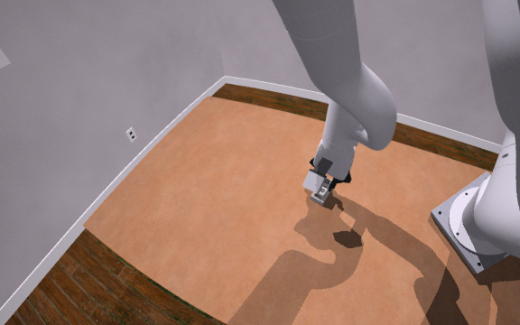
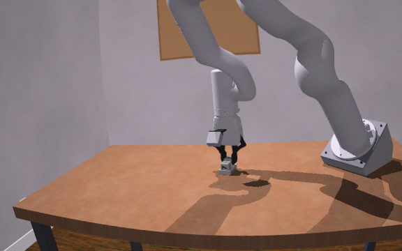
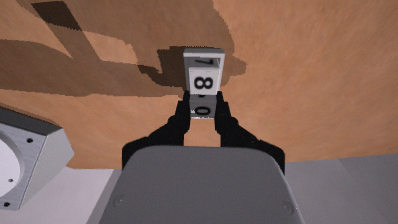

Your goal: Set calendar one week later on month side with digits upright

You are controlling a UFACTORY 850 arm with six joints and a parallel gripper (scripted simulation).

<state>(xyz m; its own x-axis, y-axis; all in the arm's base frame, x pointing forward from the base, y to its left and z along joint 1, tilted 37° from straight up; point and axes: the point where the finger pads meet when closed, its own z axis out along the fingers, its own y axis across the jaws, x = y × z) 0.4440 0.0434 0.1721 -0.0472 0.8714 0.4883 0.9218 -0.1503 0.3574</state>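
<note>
Now: the white calendar tray 4 cm below my hand and 2 cm to the left of it.
</note>
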